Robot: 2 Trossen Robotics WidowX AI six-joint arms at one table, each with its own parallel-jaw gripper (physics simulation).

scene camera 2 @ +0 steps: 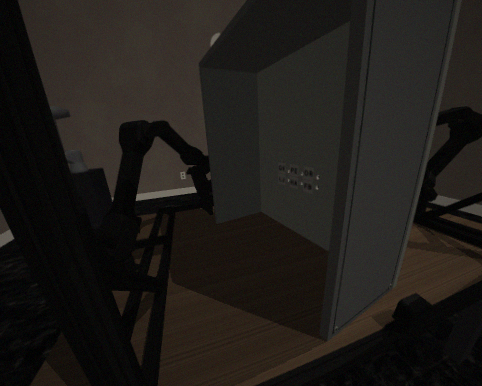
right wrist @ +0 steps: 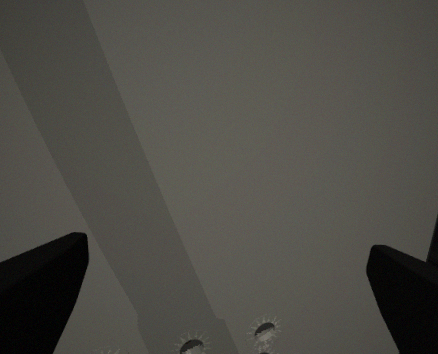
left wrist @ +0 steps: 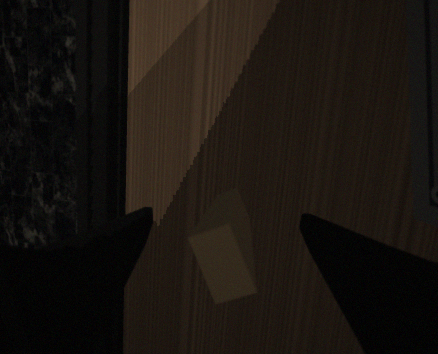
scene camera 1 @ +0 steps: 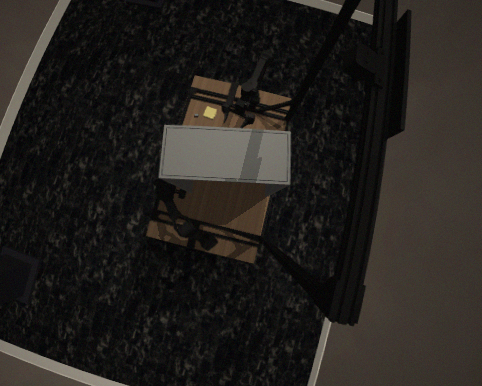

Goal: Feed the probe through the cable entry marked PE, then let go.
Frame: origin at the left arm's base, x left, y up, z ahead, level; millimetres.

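Where they show: left gripper, fingertip midpoint: [scene camera 2: 210, 209] [left wrist: 227, 217]; right gripper, fingertip midpoint: [right wrist: 232, 254] [scene camera 1: 231, 126]; left arm's base at its link origin: [scene camera 1: 211, 241]; right arm's base at its link origin: [scene camera 1: 252, 104].
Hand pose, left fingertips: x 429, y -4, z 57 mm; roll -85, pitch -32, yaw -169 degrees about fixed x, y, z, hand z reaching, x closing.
Things, the pixels of their centre, and the offset from my left fingertips. "spot": a spot on its surface instead. Level surfaces: height alone.
- pale block at the middle of its body: [left wrist: 230, 225] dx -1, dy +20, dz +4 mm
- PE label at a spot on its surface: [scene camera 2: 293, 170] spot: dx -108, dy +200, dz +362 mm
- grey open cabinet at the middle of its body: [scene camera 2: 280, 153] [scene camera 1: 228, 169] dx -210, dy +266, dz +325 mm
- wooden table at its surface level: dy -15 mm
- yellow square at a spot on its surface: [scene camera 1: 210, 112] spot: dx +228, dy -5, dz +563 mm
- small grey dot at a spot on its surface: [scene camera 1: 196, 115] spot: dx +281, dy -3, dz +476 mm
A pale block [left wrist: 222, 264] sits below my left gripper [left wrist: 227, 217] [scene camera 2: 210, 211] [scene camera 1: 175, 192], between its widely open fingers in the left wrist view and not gripped. Whether it is the probe or its holder, I cannot tell. My right gripper [right wrist: 232, 254] [scene camera 1: 235, 123] is open and empty, facing the grey panel of the cabinet. Two cable entries [right wrist: 265, 330] [right wrist: 192, 346] show at the bottom of the right wrist view, without readable labels. In scene camera 2 the PE label [scene camera 2: 293, 170] is in the upper row, between two others. The entry it belongs to is tiny there.
The grey open cabinet [scene camera 1: 225, 155] [scene camera 2: 390, 150] stands across the wooden table [scene camera 1: 225, 205] [scene camera 2: 240, 345], between the two arms. A yellow square [scene camera 1: 210, 112] and a small grey dot [scene camera 1: 196, 115] lie beyond it. Black frame bars run along the table ends.
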